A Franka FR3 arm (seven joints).
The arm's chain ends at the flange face. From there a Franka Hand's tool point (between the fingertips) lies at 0.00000 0.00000 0.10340 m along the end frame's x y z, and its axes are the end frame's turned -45 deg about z.
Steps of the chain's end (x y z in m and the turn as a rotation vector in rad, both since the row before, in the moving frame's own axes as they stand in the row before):
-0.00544, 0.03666, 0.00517, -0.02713, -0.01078, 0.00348
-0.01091, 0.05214, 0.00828, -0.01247, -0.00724, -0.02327
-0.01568, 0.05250, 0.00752, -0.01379, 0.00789, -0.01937
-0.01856, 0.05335, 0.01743, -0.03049, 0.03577, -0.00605
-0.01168, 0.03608, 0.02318, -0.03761, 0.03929, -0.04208
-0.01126, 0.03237, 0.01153, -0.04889, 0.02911, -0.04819
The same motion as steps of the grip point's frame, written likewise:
-0.03254, 0.02327, 0.00513, -0.01156, -0.02681, 0.00348
-0.04602, 0.02955, 0.00827, -0.00370, -0.01394, -0.02327
-0.04863, 0.02762, 0.00751, -0.01533, -0.00417, -0.01937
-0.05045, 0.02944, 0.01732, -0.04685, 0.00373, -0.00605
-0.03353, 0.02287, 0.02303, -0.05438, 0.00119, -0.04208
-0.03216, 0.02066, 0.01136, -0.05515, -0.01399, -0.04819

